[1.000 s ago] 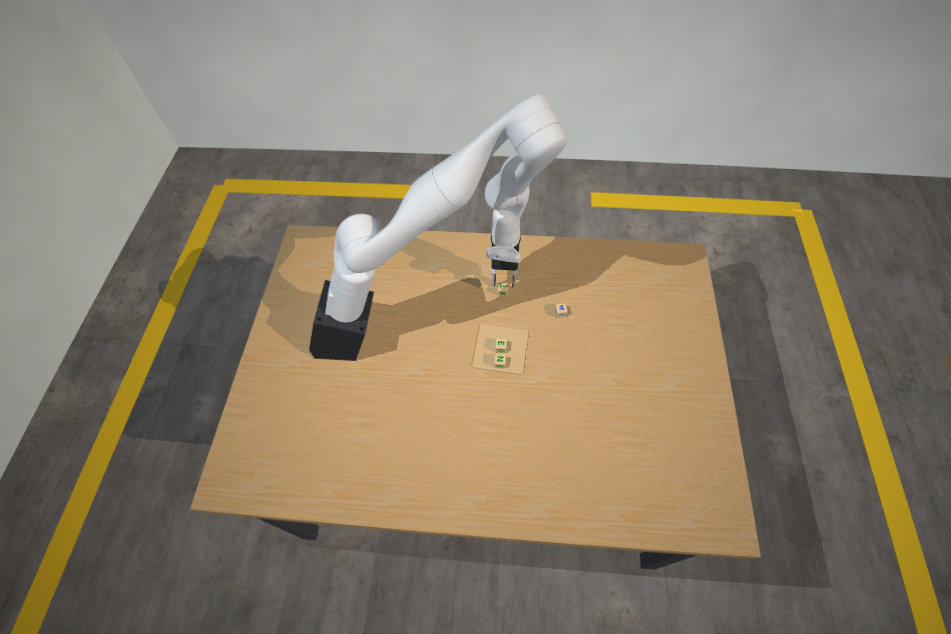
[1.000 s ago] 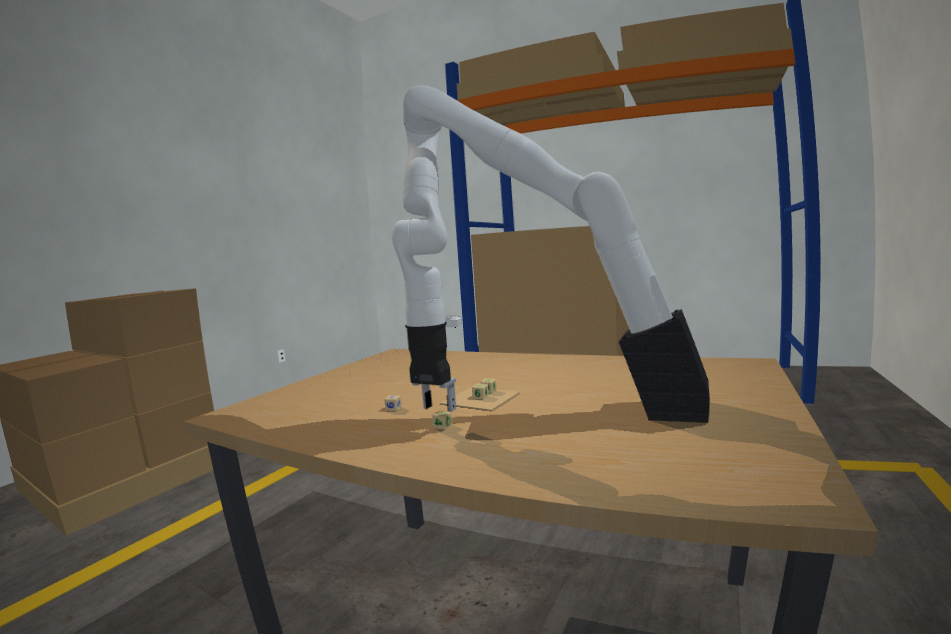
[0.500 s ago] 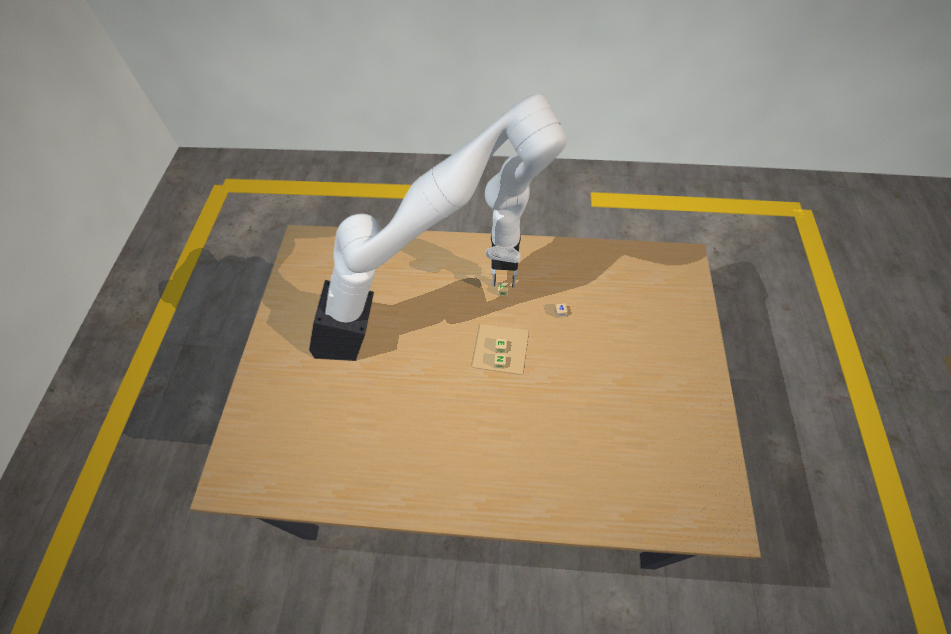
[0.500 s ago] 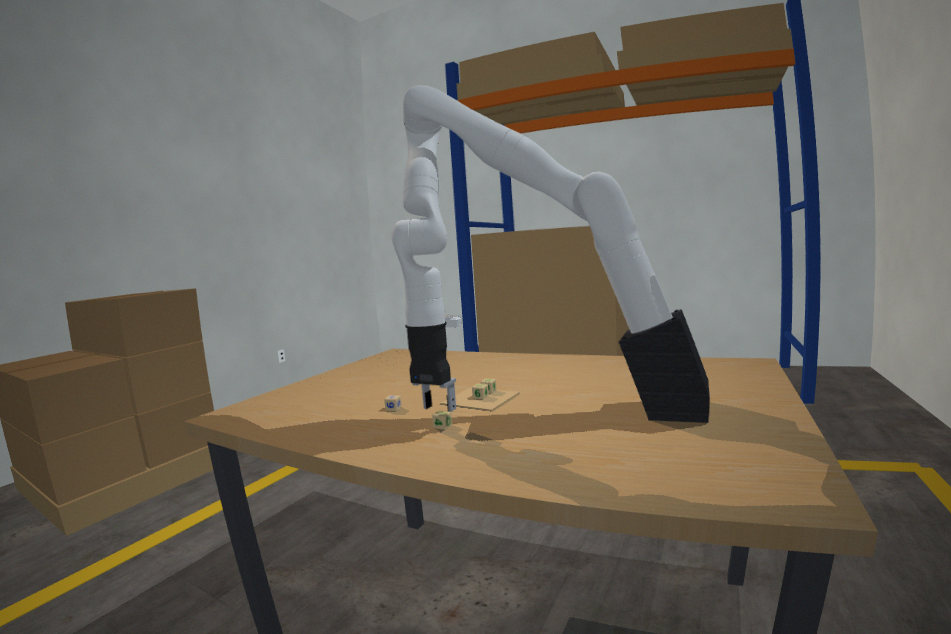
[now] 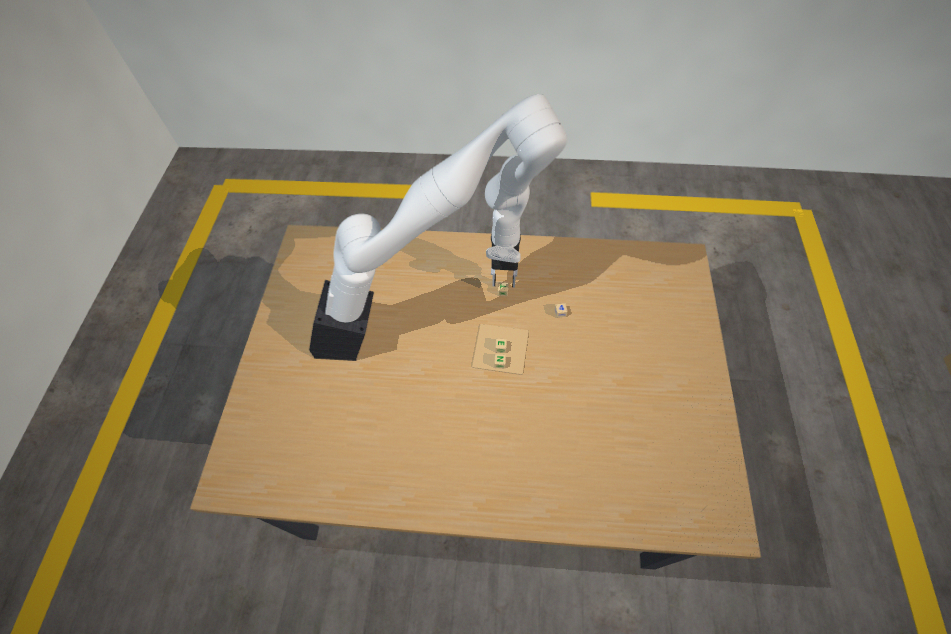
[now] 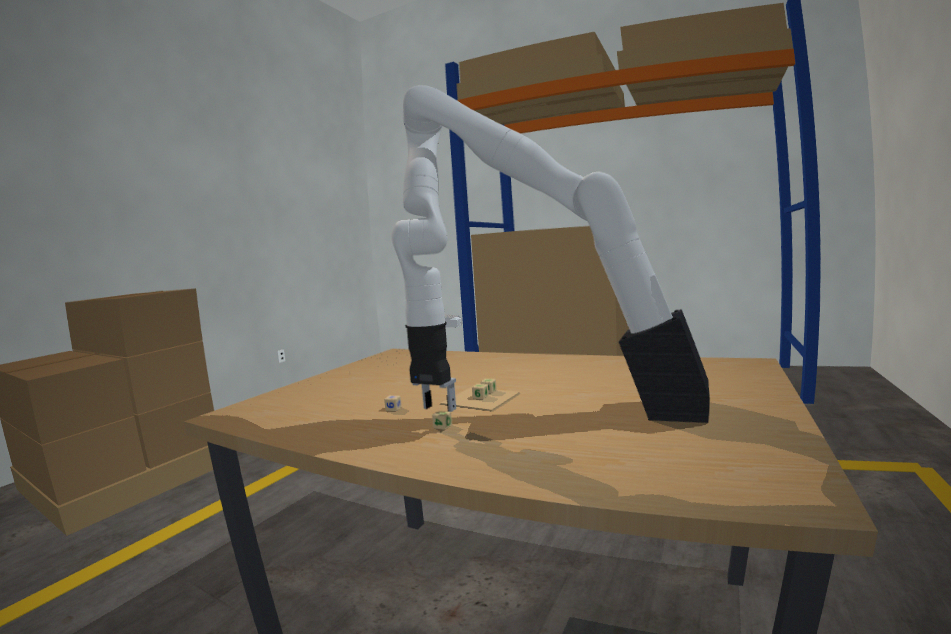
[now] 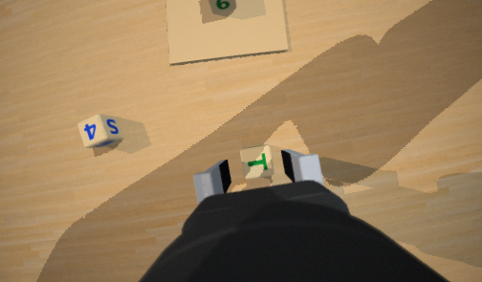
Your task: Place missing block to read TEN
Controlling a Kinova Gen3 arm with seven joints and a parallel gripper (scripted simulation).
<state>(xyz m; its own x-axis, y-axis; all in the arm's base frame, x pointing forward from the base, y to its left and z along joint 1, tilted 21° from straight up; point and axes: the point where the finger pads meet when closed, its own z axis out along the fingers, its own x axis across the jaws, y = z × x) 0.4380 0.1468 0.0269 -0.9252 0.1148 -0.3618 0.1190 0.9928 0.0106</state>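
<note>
Right now my hand is 40 mm above the T block. The rest, counted from my hand: mat (20 mm behind, 190 mm to the right, 60 mm below); E block (20 mm behind, 190 mm to the right, 40 mm below).
</note>
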